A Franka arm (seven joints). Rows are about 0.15 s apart.
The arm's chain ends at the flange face. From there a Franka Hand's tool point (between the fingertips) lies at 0.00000 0.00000 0.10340 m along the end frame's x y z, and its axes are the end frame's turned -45 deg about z.
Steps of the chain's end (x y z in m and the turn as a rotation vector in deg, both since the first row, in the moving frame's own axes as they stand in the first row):
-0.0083, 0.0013, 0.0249, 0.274, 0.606, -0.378
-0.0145, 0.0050, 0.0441, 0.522, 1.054, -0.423
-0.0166, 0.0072, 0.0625, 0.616, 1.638, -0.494
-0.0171, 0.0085, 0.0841, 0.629, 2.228, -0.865
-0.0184, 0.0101, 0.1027, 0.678, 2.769, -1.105
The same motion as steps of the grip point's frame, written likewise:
-0.0057, -0.0045, 0.0249, -0.235, 0.622, -0.378
-0.0118, -0.0060, 0.0441, -0.376, 1.114, -0.423
-0.0139, -0.0054, 0.0625, -0.723, 1.594, -0.494
-0.0144, -0.0041, 0.0840, -1.131, 2.020, -0.865
-0.0157, -0.0032, 0.1026, -1.479, 2.437, -1.105

